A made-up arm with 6 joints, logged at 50 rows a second.
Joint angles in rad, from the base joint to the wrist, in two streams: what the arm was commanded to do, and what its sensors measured. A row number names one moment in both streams.
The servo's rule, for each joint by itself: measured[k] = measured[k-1] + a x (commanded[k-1-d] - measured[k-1]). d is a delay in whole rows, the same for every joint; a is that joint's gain. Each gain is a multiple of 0.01, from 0.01 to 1. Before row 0 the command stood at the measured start. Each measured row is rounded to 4 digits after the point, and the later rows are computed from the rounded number. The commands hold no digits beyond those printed.
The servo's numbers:
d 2
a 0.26 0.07 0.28 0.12 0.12 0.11
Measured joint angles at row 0: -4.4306, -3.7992, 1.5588, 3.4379, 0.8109, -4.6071
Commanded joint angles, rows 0 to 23: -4.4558, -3.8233, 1.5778, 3.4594, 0.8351, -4.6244; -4.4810, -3.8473, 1.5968, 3.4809, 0.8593, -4.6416; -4.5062, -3.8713, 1.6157, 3.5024, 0.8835, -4.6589; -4.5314, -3.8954, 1.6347, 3.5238, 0.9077, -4.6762; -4.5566, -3.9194, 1.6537, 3.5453, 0.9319, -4.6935; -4.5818, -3.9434, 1.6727, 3.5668, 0.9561, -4.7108; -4.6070, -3.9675, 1.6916, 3.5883, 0.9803, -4.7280; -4.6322, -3.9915, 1.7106, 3.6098, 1.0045, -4.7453; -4.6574, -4.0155, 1.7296, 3.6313, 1.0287, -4.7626; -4.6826, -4.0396, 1.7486, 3.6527, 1.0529, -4.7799; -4.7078, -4.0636, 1.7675, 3.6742, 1.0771, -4.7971; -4.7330, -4.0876, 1.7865, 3.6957, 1.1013, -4.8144; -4.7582, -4.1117, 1.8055, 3.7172, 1.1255, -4.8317; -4.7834, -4.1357, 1.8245, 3.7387, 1.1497, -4.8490; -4.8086, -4.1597, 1.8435, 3.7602, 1.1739, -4.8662; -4.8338, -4.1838, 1.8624, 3.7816, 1.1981, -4.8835; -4.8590, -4.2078, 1.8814, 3.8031, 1.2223, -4.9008; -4.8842, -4.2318, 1.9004, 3.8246, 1.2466, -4.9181; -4.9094, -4.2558, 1.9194, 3.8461, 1.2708, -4.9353; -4.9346, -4.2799, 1.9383, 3.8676, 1.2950, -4.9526; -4.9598, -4.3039, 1.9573, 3.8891, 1.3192, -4.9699; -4.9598, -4.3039, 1.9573, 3.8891, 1.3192, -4.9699; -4.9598, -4.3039, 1.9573, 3.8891, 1.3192, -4.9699; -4.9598, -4.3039, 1.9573, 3.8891, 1.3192, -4.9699
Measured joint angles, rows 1 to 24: -4.4306, -3.7992, 1.5588, 3.4379, 0.8109, -4.6071; -4.4306, -3.7992, 1.5588, 3.4379, 0.8109, -4.6071; -4.4372, -3.8009, 1.5641, 3.4405, 0.8138, -4.6090; -4.4486, -3.8041, 1.5733, 3.4453, 0.8193, -4.6126; -4.4636, -3.8088, 1.5852, 3.4522, 0.8270, -4.6177; -4.4812, -3.8149, 1.5991, 3.4608, 0.8367, -4.6241; -4.5008, -3.8222, 1.6144, 3.4709, 0.8481, -4.6317; -4.5219, -3.8307, 1.6307, 3.4824, 0.8611, -4.6404; -4.5440, -3.8403, 1.6478, 3.4951, 0.8754, -4.6500; -4.5669, -3.8509, 1.6654, 3.5089, 0.8909, -4.6605; -4.5904, -3.8624, 1.6834, 3.5236, 0.9074, -4.6717; -4.6144, -3.8748, 1.7017, 3.5391, 0.9249, -4.6836; -4.6387, -3.8880, 1.7201, 3.5553, 0.9432, -4.6961; -4.6632, -3.9020, 1.7387, 3.5721, 0.9622, -4.7091; -4.6879, -3.9167, 1.7574, 3.5895, 0.9818, -4.7226; -4.7127, -3.9320, 1.7762, 3.6074, 1.0019, -4.7365; -4.7376, -3.9479, 1.7950, 3.6257, 1.0225, -4.7508; -4.7626, -3.9644, 1.8139, 3.6444, 1.0436, -4.7654; -4.7877, -3.9814, 1.8328, 3.6634, 1.0650, -4.7803; -4.8128, -3.9989, 1.8517, 3.6827, 1.0868, -4.7955; -4.8379, -4.0169, 1.8707, 3.7023, 1.1089, -4.8109; -4.8630, -4.0353, 1.8896, 3.7221, 1.1312, -4.8265; -4.8882, -4.0541, 1.9086, 3.7421, 1.1538, -4.8423; -4.9068, -4.0716, 1.9222, 3.7597, 1.1736, -4.8563
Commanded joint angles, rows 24 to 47: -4.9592, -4.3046, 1.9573, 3.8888, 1.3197, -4.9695; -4.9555, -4.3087, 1.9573, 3.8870, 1.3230, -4.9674; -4.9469, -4.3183, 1.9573, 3.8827, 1.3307, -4.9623; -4.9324, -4.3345, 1.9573, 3.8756, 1.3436, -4.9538; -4.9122, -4.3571, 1.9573, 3.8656, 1.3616, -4.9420; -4.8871, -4.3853, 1.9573, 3.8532, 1.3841, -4.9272; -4.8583, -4.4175, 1.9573, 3.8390, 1.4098, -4.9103; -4.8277, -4.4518, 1.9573, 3.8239, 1.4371, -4.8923; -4.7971, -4.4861, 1.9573, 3.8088, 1.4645, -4.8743; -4.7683, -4.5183, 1.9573, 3.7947, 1.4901, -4.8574; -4.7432, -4.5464, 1.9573, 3.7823, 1.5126, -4.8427; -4.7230, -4.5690, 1.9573, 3.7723, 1.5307, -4.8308; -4.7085, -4.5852, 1.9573, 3.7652, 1.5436, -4.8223; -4.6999, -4.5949, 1.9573, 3.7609, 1.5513, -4.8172; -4.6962, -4.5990, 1.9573, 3.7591, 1.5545, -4.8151; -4.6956, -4.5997, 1.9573, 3.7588, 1.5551, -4.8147; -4.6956, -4.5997, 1.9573, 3.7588, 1.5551, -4.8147; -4.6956, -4.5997, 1.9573, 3.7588, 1.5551, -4.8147; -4.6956, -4.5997, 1.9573, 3.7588, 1.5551, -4.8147; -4.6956, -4.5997, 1.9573, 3.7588, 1.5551, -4.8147; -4.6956, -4.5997, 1.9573, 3.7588, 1.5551, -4.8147; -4.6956, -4.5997, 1.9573, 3.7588, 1.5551, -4.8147; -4.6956, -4.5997, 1.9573, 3.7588, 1.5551, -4.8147; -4.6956, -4.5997, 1.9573, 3.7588, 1.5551, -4.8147
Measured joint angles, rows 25 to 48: -4.9206, -4.0879, 1.9320, 3.7752, 1.1911, -4.8688; -4.9308, -4.1030, 1.9391, 3.7889, 1.2065, -4.8799; -4.9382, -4.1171, 1.9442, 3.8009, 1.2201, -4.8898; -4.9427, -4.1305, 1.9479, 3.8112, 1.2324, -4.8983; -4.9438, -4.1436, 1.9505, 3.8198, 1.2442, -4.9053; -4.9408, -4.1570, 1.9524, 3.8265, 1.2561, -4.9106; -4.9334, -4.1710, 1.9538, 3.8312, 1.2688, -4.9141; -4.9214, -4.1860, 1.9548, 3.8338, 1.2826, -4.9155; -4.9050, -4.2022, 1.9555, 3.8344, 1.2979, -4.9149; -4.8849, -4.2197, 1.9560, 3.8331, 1.3146, -4.9124; -4.8621, -4.2383, 1.9564, 3.8302, 1.3326, -4.9082; -4.8377, -4.2579, 1.9567, 3.8259, 1.3515, -4.9026; -4.8131, -4.2781, 1.9569, 3.8207, 1.3708, -4.8960; -4.7897, -4.2985, 1.9570, 3.8149, 1.3900, -4.8888; -4.7686, -4.3186, 1.9571, 3.8089, 1.4084, -4.8815; -4.7507, -4.3379, 1.9572, 3.8031, 1.4255, -4.8744; -4.7365, -4.3562, 1.9572, 3.7978, 1.4410, -4.8679; -4.7259, -4.3732, 1.9572, 3.7931, 1.4547, -4.8620; -4.7180, -4.3891, 1.9572, 3.7890, 1.4667, -4.8568; -4.7122, -4.4038, 1.9572, 3.7854, 1.4773, -4.8522; -4.7079, -4.4175, 1.9572, 3.7822, 1.4866, -4.8481; -4.7047, -4.4303, 1.9572, 3.7794, 1.4948, -4.8444; -4.7023, -4.4422, 1.9572, 3.7769, 1.5020, -4.8411; -4.7006, -4.4532, 1.9572, 3.7747, 1.5084, -4.8382
